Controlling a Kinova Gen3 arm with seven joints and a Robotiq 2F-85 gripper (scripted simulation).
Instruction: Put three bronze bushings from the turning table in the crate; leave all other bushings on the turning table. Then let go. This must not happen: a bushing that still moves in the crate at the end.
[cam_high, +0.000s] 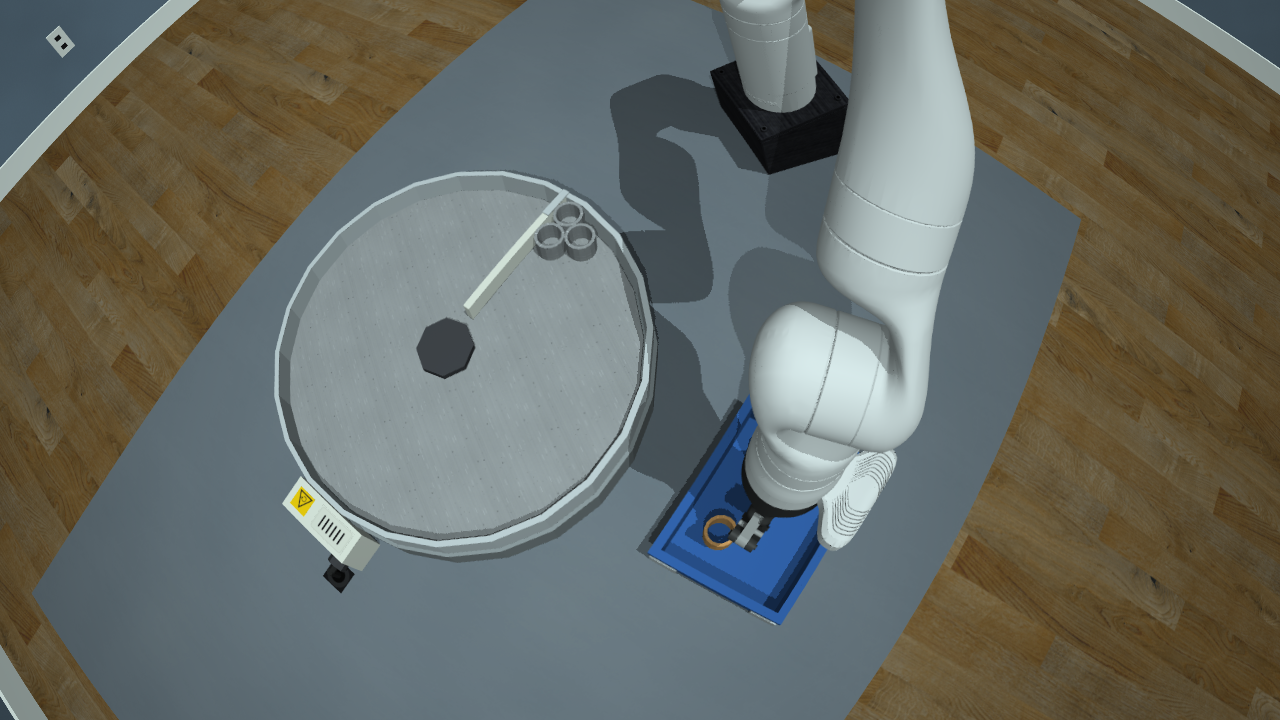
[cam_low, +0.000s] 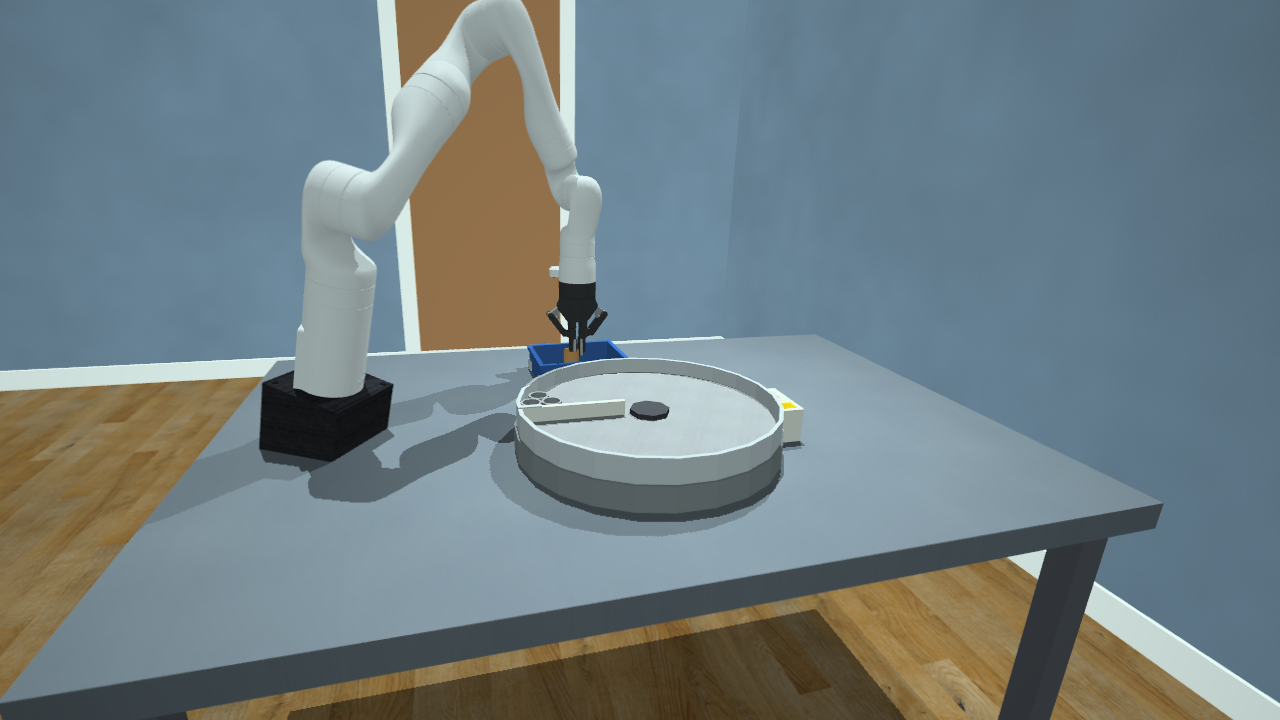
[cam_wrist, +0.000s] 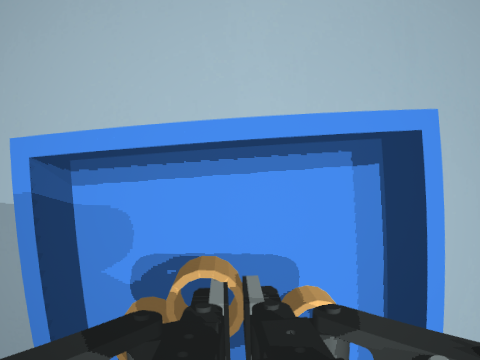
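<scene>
The blue crate lies 4 cm below my hand. The rest, counted from my hand: turning table: 6 cm ahead, 35 cm to the right, 1 cm below.
</scene>
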